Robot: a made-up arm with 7 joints.
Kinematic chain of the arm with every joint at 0, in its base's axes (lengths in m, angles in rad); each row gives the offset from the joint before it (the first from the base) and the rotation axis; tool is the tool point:
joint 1: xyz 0 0 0.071 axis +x
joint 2: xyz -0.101 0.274 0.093 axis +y
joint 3: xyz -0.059 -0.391 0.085 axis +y
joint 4: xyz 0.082 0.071 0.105 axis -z
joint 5: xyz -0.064 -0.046 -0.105 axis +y
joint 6: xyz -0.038 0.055 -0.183 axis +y
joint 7: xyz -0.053 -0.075 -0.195 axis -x
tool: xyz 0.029 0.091 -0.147
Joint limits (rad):
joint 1: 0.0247..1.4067
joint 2: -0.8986..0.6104
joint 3: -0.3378..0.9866
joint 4: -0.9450..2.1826
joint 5: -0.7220..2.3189
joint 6: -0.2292..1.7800
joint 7: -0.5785..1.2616
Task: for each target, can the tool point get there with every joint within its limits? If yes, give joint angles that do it. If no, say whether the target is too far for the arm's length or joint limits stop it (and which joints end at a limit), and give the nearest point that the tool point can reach.
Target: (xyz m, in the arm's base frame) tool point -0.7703 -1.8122 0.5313
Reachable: no: too far | nearest point -0.3369 -0.7073 0.2507 | short by 1.220 m
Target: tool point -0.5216 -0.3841 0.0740
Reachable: yes | joints 1.0002 -0.5576 0.1075 -0.6837 1.4199 1.3989 -0.2731
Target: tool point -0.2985 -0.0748 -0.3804
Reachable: yes | joints 0.8426 -0.0333 -0.2041 -0.6868 0.3289 0.5510 0.5491
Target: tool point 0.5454 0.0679 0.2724
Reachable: no: joint limits stop it (at a limit: joint 2, joint 4, joint 5) | nearest point 0.4459 0.0708 0.2809 | short by 0.100 m
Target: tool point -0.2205 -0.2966 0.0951
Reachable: no: joint limits stop it (at a limit: joint 1, joint 3, joint 4, joint 6) | nearest point -0.3004 -0.3039 0.0537 | short by 0.090 m
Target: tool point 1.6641 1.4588 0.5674
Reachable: no: too far | nearest point 0.3402 0.4281 0.3440 | short by 1.693 m
